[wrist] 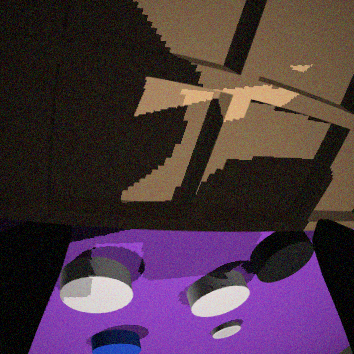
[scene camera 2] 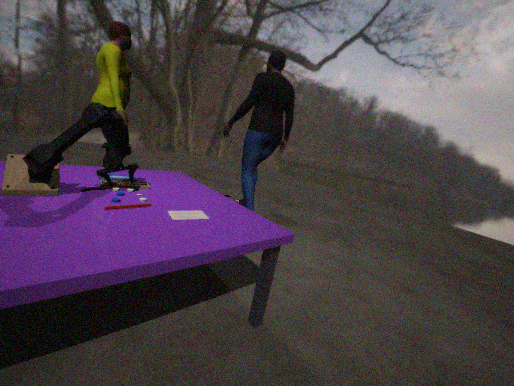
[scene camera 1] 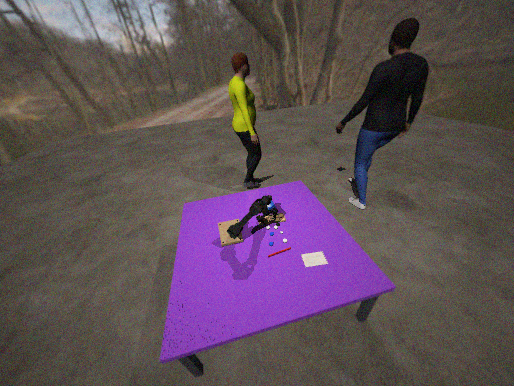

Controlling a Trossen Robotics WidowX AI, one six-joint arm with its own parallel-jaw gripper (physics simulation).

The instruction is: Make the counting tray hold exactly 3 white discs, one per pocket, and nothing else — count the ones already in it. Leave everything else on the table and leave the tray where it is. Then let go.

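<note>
The wooden counting tray (scene camera 1: 282, 219) (scene camera 2: 145, 185) (wrist: 280, 137) lies under and behind the gripper; arm and shadow hide part of it, and I cannot count its discs. My gripper (scene camera 1: 268, 220) (scene camera 2: 119, 178) (wrist: 196, 229) is open and empty, low at the tray's near edge. In the wrist view its fingers stand at both sides. Between them, on the table outside the tray, lie one white disc (scene camera 1: 268, 227) (scene camera 2: 116, 189) (wrist: 96, 295) at left and another white disc (scene camera 1: 275, 227) (scene camera 2: 130, 190) (wrist: 220, 301) at right. A smaller white disc (scene camera 1: 281, 232) (scene camera 2: 139, 194) (wrist: 226, 331) lies nearer.
A black disc (wrist: 282, 260) lies by the right finger. Blue discs (scene camera 1: 272, 234) (scene camera 1: 271, 244) (scene camera 2: 120, 193) (scene camera 2: 116, 200) and a white disc (scene camera 1: 285, 240) (scene camera 2: 143, 199) lie nearer. Beyond are a red stick (scene camera 1: 279, 252) (scene camera 2: 128, 206) and a pale card (scene camera 1: 314, 259) (scene camera 2: 188, 215).
</note>
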